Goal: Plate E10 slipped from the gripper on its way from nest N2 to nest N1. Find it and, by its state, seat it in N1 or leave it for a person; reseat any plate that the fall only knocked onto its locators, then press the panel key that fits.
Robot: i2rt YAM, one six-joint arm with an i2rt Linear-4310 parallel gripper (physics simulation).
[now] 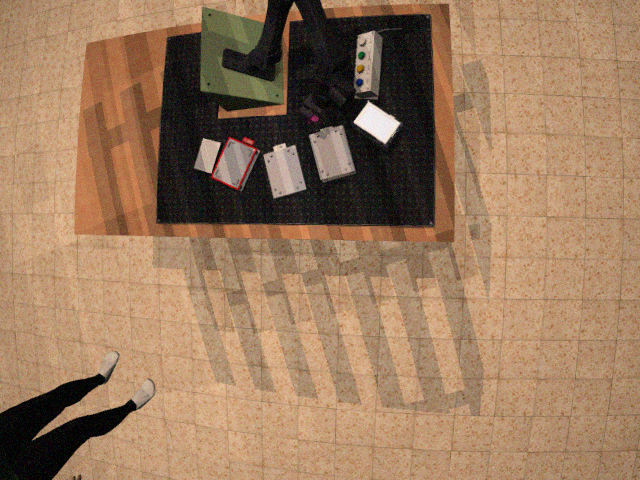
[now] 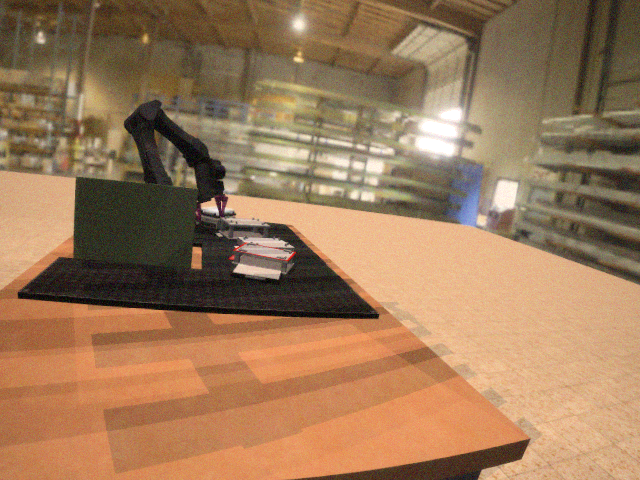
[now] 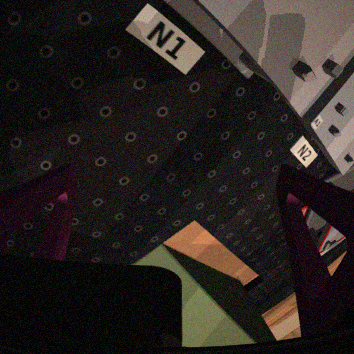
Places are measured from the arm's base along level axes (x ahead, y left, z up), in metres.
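Pixels of known places: gripper, fingertip midpoint: (image 1: pixel 316 114) (image 2: pixel 210 220) (image 3: pixel 176 175); arm's base, origin of the base link: (image 1: pixel 249 65) (image 2: pixel 150 220).
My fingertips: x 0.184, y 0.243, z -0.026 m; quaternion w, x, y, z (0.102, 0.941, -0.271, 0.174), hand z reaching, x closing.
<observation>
For each thing: its top centre in the pictures, then the offset to it from my fingertips. "spot": a spot on its surface instead. Level surfaces: height alone.
- Nest N1, middle of its top: (image 1: pixel 331 151) (image 2: pixel 245 219) dx +0.131, dy +0.056, dz +0.008 m
- Nest N2, middle of its top: (image 2: pixel 266 239) (image 1: pixel 283 171) dx +0.191, dy -0.114, dz -0.025 m
- small tag reading A1, surface spot: (image 3: pixel 317 121) spot: dx +0.104, dy -0.083, dz -0.034 m
- red-edged nest, middle of its top: (image 2: pixel 265 249) (image 1: pixel 232 162) dx +0.160, dy -0.301, dz -0.013 m
- pale slab, middle of its top: (image 2: pixel 257 271) (image 1: pixel 207 155) dx +0.124, dy -0.420, dz -0.044 m
- bright white rectangle, surface spot: (image 1: pixel 377 122) spot: dx +0.028, dy +0.207, dz -0.004 m
- key panel, middle of its top: (image 1: pixel 367 59) dx -0.184, dy +0.173, dz +0.025 m
- black mat, its level: dz -0.058 m
- wooden table, its level: dz -0.071 m
My gripper (image 1: pixel 324 108) (image 2: pixel 210 209) (image 3: pixel 176 175) is open with its magenta fingers apart, above the mat behind nest N1. Nest N1 (image 1: pixel 332 153) (image 3: pixel 280 37) is grey with dark corner pins; whether a plate sits in it is unclear. Nest N2 (image 1: pixel 284 170) has a paler plate-like top with pins; a small tag reading A1 (image 3: pixel 317 121) shows there. A red-edged nest (image 1: pixel 236 162) (image 2: pixel 264 253) holds a grey plate. A pale slab (image 1: pixel 207 155) (image 2: pixel 256 271) lies beside it. A bright white rectangle (image 1: pixel 377 122) lies near the key panel (image 1: pixel 368 64). No E10 marking is readable.
A green block (image 1: pixel 232 85) (image 2: pixel 135 222) stands behind the nests, beside the arm's base. The panel has white, green, yellow and blue keys. The black mat (image 1: pixel 217 206) (image 2: pixel 129 291) lies on the wooden table (image 1: pixel 116 170) (image 2: pixel 310 372). A person's legs (image 1: pixel 72 408) show on the floor.
</observation>
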